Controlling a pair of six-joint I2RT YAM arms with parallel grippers.
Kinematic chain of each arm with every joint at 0, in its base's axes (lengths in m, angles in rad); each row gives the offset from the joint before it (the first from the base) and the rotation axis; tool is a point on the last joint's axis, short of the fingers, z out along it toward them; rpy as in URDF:
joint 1: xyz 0 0 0.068 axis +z
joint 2: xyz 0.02 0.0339 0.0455 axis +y
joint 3: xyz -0.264 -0.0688 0 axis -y
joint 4: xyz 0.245 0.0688 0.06 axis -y
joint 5: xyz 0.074 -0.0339 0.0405 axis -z
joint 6: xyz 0.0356 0 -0.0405 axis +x
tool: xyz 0 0 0 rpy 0 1.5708 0
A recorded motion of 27 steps. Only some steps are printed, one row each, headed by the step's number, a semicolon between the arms.
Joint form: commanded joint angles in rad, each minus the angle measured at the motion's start. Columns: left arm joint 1, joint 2, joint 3, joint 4, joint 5, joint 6; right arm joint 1, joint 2, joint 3, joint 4, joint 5, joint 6.
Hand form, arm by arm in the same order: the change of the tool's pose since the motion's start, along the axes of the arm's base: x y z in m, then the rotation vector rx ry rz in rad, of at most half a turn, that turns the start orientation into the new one. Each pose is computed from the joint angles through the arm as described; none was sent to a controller.
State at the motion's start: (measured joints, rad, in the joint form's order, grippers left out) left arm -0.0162 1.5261 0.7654 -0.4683 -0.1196 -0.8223; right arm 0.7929 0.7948 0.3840 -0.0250 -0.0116 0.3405
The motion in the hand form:
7: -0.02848 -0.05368 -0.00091 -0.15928 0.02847 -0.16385; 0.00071 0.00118 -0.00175 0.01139 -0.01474 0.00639
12: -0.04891 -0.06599 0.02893 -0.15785 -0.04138 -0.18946; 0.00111 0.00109 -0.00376 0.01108 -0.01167 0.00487
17: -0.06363 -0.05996 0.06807 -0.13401 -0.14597 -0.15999; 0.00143 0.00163 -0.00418 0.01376 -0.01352 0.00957
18: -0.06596 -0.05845 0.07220 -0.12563 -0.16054 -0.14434; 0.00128 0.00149 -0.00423 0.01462 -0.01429 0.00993
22: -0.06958 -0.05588 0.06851 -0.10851 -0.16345 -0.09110; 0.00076 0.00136 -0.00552 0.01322 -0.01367 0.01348
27: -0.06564 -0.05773 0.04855 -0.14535 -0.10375 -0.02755; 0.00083 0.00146 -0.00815 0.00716 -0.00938 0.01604
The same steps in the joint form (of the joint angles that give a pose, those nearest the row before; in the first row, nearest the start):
7: -0.2054 -0.0837 -0.0758 -0.0219 0.1390 -0.0919; 0.0010 0.0075 -0.0125 0.0384 -0.0039 -0.0045
12: -0.2842 -0.2398 -0.0763 -0.1071 0.1052 -0.1419; -0.0012 0.0118 -0.0186 0.0465 -0.0053 -0.0030
17: -0.2871 -0.3937 -0.0292 -0.2140 0.0486 -0.1601; -0.0012 0.0159 -0.0205 0.0556 -0.0098 -0.0044
18: -0.2864 -0.4127 -0.0253 -0.2260 0.0321 -0.1697; -0.0012 0.0145 -0.0215 0.0564 -0.0102 -0.0045
22: -0.2860 -0.4261 -0.0461 -0.2264 -0.0046 -0.2116; -0.0001 0.0135 -0.0264 0.0588 -0.0122 -0.0060
27: -0.2845 -0.3652 -0.0814 -0.1886 0.0208 -0.2870; -0.0004 0.0192 -0.0326 0.0634 -0.0143 -0.0084

